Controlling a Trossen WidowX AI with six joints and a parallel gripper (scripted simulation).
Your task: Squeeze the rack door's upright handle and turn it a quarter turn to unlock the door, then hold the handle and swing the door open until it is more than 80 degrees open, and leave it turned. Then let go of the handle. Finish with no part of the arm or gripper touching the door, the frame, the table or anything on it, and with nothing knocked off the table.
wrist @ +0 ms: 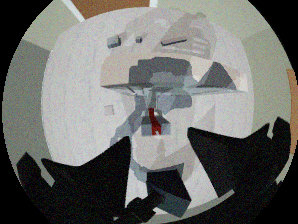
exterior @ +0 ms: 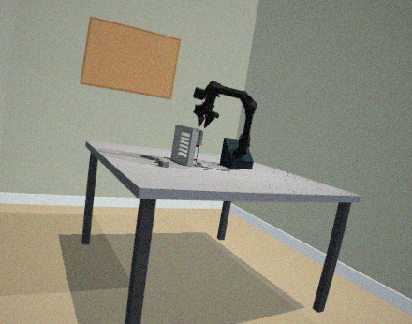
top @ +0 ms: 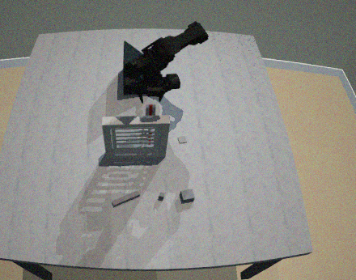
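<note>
Right now my gripper tip is 10 mm past the red upright handle and 100 mm above it. Also, from my gripper tip: small pale tile (10 mm ahead, 130 mm to the left, 230 mm below); flat grey bar (260 mm ahead, 110 mm to the right, 220 mm below).
</note>
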